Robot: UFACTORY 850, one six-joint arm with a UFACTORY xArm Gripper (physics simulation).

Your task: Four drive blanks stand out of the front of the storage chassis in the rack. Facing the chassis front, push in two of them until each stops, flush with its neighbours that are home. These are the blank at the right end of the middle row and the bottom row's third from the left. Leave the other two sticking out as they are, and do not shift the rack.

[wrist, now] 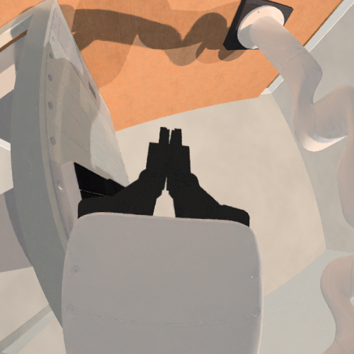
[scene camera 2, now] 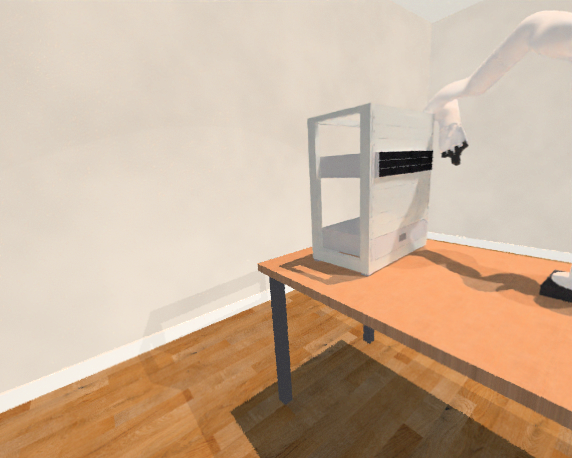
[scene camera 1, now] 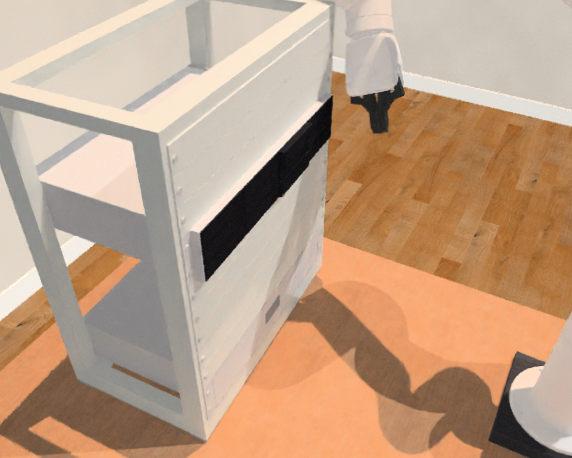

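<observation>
The storage chassis (scene camera 1: 240,215) (scene camera 2: 405,164) (wrist: 95,181) has a black front and sits across the upper half of the pale rack (scene camera 1: 156,250) (scene camera 2: 366,200) (wrist: 27,150). In scene camera 1, a raised dark block (scene camera 1: 294,159) stands out right of the middle of that front. Separate blanks and their rows are too dark to tell apart, so I cannot tell how far each one stands out. My gripper (scene camera 1: 380,131) (scene camera 2: 455,163) (wrist: 168,140) is shut and empty, fingers pointing down. It hangs beyond the chassis's right end in scene camera 1, apart from the front. In the wrist view, its body hides part of the chassis.
The rack stands on the orange table (scene camera 1: 280,425) (scene camera 2: 475,340) (wrist: 165,85). Pale panels (scene camera 1: 240,150) cover the rack front above and below the chassis. The arm's dark base plate (scene camera 1: 501,425) (scene camera 2: 554,292) (wrist: 233,37) is on the table, facing the rack front.
</observation>
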